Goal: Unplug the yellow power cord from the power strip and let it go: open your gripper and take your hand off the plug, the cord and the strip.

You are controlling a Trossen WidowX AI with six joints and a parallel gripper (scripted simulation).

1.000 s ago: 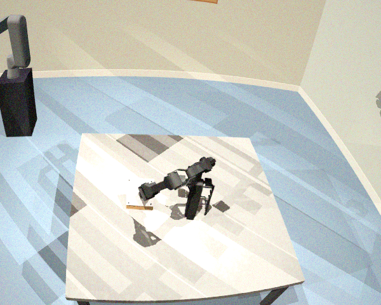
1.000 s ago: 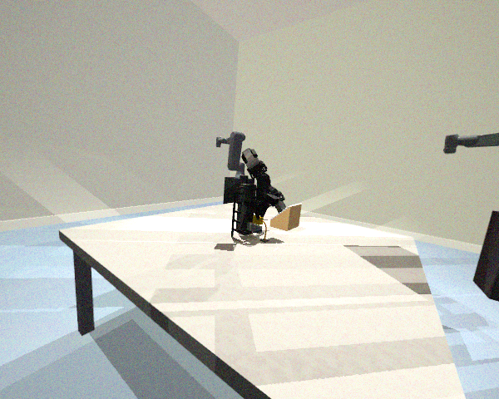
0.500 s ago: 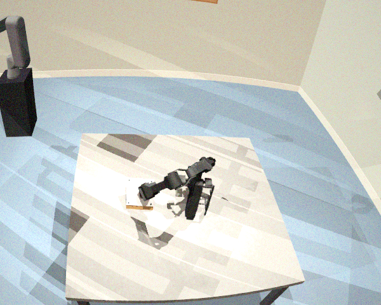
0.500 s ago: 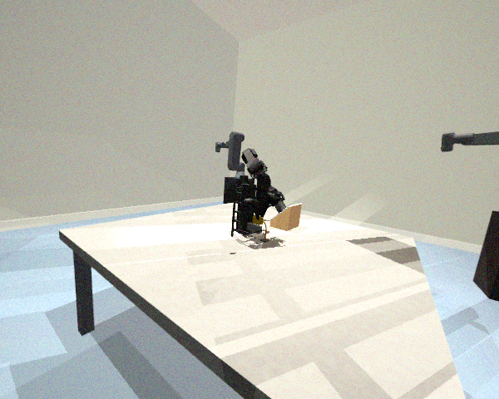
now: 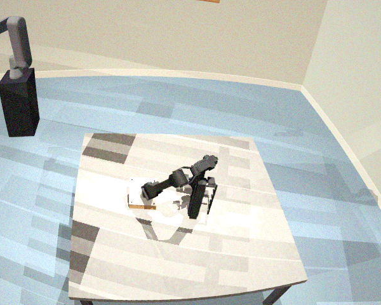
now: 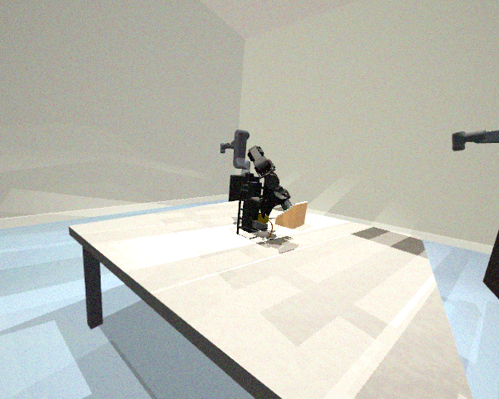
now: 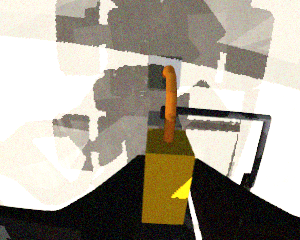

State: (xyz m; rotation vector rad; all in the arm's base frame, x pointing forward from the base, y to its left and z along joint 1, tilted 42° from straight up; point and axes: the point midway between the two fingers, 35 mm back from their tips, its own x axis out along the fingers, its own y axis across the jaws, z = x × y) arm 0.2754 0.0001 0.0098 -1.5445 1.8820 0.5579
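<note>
My gripper tip is 3 cm to the left of the yellow plug.
</note>
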